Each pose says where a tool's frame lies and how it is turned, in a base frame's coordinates. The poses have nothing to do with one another.
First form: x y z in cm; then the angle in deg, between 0 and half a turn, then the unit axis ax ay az.
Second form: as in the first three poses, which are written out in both.
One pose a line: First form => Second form
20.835 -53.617 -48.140 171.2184 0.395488 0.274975 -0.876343 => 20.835 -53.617 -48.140 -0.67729 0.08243 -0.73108 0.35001 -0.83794 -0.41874
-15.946 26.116 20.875 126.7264 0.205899 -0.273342 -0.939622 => -15.946 26.116 20.875 -0.53025 -0.84304 -0.09008 0.66317 -0.47860 0.57545
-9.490 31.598 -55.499 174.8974 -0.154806 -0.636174 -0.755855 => -9.490 31.598 -55.499 -0.94820 0.12935 0.29014 0.26380 -0.18821 0.94604
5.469 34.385 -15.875 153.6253 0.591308 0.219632 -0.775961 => 5.469 34.385 -15.875 -0.23301 -0.09849 -0.96747 0.59093 -0.80445 -0.06043
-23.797 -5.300 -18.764 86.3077 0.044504 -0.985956 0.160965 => -23.797 -5.300 -18.764 0.06625 0.11958 0.99061 -0.20168 0.97391 -0.10407
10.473 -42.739 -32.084 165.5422 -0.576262 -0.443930 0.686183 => 10.473 -42.739 -32.084 -0.31469 0.67486 -0.66749 0.33222 -0.58042 -0.74346
